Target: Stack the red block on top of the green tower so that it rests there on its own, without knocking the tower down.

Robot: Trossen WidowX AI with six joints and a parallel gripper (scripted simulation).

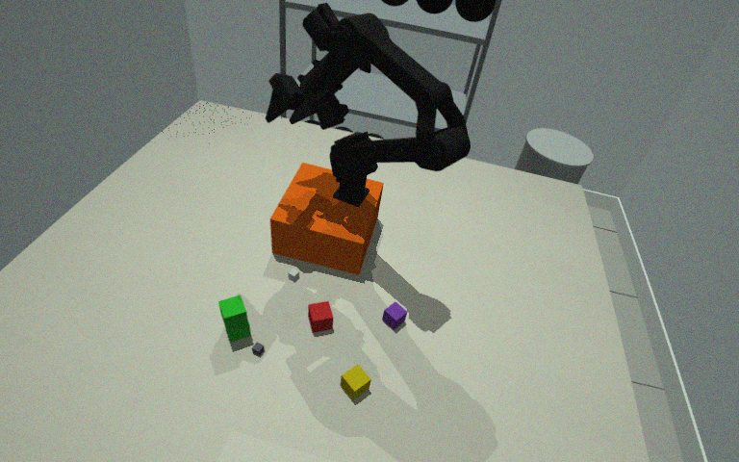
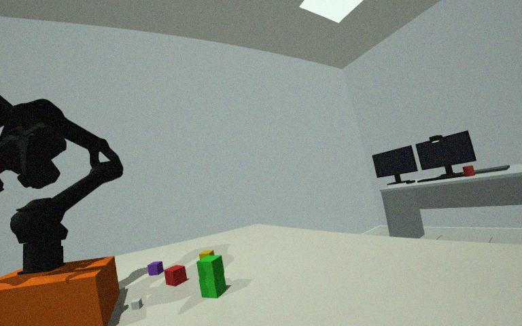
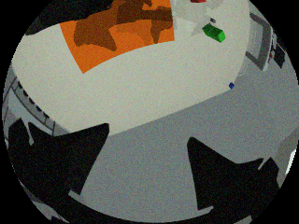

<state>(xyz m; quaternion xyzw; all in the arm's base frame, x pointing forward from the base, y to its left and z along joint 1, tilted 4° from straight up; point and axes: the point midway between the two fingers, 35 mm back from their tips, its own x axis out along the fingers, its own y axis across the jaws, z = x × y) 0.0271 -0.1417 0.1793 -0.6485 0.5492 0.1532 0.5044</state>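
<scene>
My gripper tip is now 220 mm short of the red block, 220 mm to the right of it and 250 mm above it. Also, from my gripper tip: small grey cube: 330 mm ahead, 150 mm to the left, 260 mm below; then purple block: 150 mm ahead, 350 mm to the left, 250 mm below; then yellow block: 320 mm ahead, 340 mm to the left, 250 mm below.
</scene>
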